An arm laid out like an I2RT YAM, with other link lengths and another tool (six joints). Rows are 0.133 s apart.
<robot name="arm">
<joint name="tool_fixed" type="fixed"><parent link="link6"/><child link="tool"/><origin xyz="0.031 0.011 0.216" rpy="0 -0.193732 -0.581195"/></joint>
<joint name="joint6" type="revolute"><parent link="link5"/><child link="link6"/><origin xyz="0.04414 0 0.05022" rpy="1.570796 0 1.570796"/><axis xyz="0 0 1"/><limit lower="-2.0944" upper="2.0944"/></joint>
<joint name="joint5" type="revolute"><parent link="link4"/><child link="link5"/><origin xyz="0.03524 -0.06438 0.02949" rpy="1.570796 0 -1.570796"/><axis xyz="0 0 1"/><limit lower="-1.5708" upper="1.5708"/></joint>
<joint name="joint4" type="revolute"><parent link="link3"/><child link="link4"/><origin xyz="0.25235 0.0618 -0.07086" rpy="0 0 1.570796"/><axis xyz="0 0 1"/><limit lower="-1.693" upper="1.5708"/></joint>
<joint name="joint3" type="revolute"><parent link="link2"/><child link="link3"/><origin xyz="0 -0.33 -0.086" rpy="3.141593 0 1.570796"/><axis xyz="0 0 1"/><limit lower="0" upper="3.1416"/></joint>
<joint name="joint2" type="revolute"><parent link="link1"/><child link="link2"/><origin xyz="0.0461 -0.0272 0.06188" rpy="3.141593 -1.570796 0"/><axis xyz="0 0 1"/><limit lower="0" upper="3.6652"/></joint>
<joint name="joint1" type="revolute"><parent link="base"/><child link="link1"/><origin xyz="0 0 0.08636" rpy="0 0 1.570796"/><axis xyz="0 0 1"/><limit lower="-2.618" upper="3.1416"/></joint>
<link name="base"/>
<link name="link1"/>
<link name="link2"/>
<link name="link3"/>
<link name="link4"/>
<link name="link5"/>
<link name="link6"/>
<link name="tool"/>
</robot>
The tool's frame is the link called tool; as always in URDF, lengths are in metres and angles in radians.
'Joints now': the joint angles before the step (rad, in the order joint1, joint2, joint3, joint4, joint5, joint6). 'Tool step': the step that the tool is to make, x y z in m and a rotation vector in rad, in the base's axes. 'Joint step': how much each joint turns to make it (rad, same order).
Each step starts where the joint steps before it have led.
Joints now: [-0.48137 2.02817 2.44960 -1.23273 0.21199 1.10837]
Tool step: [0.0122 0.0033 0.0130 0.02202 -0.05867 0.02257]
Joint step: [-0.01090 0.02048 0.07324 -0.01289 -0.05689 0.00932]
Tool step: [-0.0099 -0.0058 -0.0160 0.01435 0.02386 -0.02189]
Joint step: [-0.01607 -0.03444 -0.11145 0.04841 0.00330 0.00499]
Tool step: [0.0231 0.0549 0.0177 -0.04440 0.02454 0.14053]
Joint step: [0.11810 0.01794 0.10770 -0.08382 0.02051 -0.05217]
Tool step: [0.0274 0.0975 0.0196 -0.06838 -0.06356 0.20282]
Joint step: [0.19954 -0.15928 -0.25328 0.18160 0.02969 -0.03758]
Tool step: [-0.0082 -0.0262 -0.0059 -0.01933 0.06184 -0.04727]
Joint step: [-0.03525 0.07451 0.13121 -0.10967 0.03015 -0.01590]
